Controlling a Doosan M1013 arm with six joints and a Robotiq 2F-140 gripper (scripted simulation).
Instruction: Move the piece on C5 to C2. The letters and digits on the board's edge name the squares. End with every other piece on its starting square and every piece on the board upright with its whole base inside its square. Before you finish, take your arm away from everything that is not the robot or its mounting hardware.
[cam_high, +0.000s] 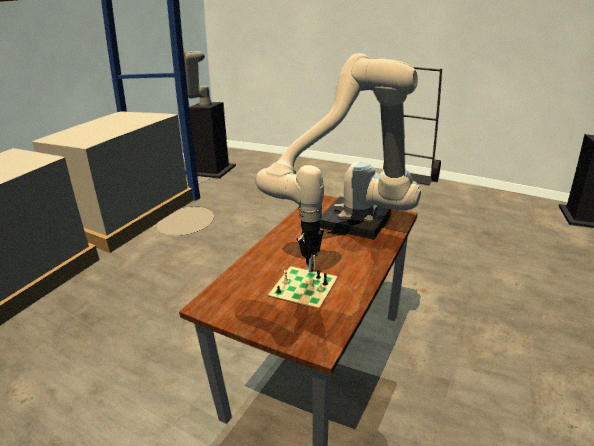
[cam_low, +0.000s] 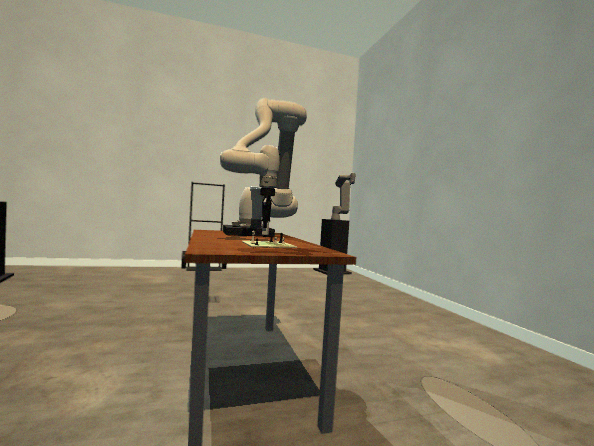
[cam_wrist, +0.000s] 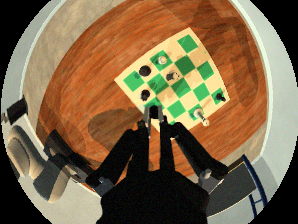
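Right now my hand is 7 cm short of the chessboard, 1 cm to the left of it and 7 cm above it. The rest, counted from my hand: black piece: 3 cm below; then white piece: 7 cm ahead, 9 cm to the right, 4 cm below.
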